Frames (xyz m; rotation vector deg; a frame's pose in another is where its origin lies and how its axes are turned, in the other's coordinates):
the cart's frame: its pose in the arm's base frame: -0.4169 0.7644 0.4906 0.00 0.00 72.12
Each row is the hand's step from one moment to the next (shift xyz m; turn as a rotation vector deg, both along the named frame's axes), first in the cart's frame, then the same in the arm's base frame.
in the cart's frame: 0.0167 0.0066 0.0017 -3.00 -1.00 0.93
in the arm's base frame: -0.0012 0.0179 0.0017 0.03 -3.16 0.93
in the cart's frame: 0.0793 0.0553 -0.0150 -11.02 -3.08 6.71
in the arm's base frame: -0.0283 0.0924 -0.0150 -0.45 -11.43 6.71
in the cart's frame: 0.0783 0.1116 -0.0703 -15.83 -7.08 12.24
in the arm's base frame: -0.0822 0.1088 -0.0703 1.88 -17.24 12.24
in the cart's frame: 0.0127 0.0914 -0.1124 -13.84 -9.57 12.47
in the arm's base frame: -0.0831 0.0401 -0.1124 4.86 -16.11 12.47
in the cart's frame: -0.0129 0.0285 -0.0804 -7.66 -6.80 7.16
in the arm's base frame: -0.0311 -0.0035 -0.0804 4.12 -9.38 7.16
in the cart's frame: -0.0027 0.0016 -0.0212 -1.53 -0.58 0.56
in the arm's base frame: -0.0024 -0.0021 -0.0212 0.08 -1.63 0.56
